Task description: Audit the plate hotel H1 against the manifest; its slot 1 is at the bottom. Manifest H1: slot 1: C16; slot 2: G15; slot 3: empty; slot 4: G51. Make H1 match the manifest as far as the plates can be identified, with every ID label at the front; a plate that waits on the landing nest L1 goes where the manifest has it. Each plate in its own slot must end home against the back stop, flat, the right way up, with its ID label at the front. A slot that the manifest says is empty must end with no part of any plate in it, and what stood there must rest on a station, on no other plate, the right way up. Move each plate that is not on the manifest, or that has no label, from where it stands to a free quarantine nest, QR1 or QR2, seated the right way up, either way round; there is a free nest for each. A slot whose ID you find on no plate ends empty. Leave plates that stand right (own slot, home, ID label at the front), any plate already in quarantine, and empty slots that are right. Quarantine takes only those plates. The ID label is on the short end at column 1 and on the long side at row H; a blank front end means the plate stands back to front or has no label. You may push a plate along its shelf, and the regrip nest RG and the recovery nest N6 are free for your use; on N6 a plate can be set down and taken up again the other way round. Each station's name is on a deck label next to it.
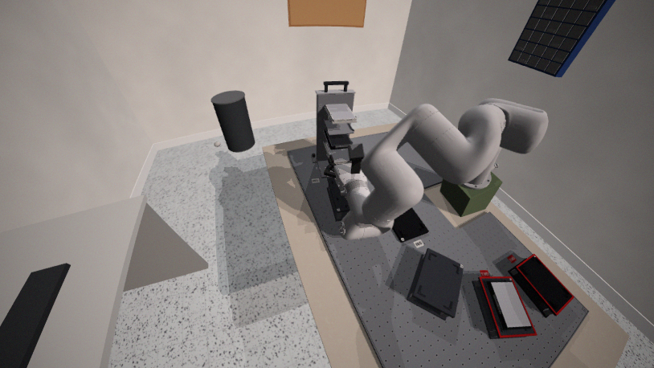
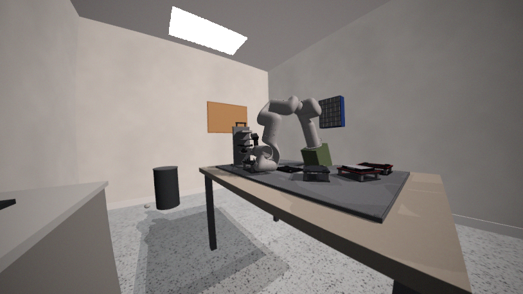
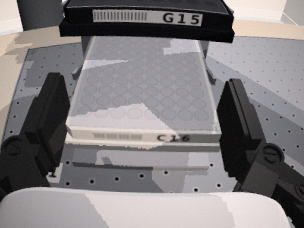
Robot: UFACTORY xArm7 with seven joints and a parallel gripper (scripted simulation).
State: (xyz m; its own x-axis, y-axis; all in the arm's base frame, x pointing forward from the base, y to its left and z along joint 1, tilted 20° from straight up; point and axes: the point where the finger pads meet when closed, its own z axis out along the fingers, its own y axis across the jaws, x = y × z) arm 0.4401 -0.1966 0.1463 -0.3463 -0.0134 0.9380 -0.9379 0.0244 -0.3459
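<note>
The dark plate lies 8 cm to the right of my hand and 4 cm above it. From my hand the other things lie so: red-framed nest 59 cm to the left, 53 cm behind, 10 cm below; RG label 21 cm to the left, 13 cm below; H1 deck label 13 cm below, 10 cm ahead, 3 cm to the right.
</note>
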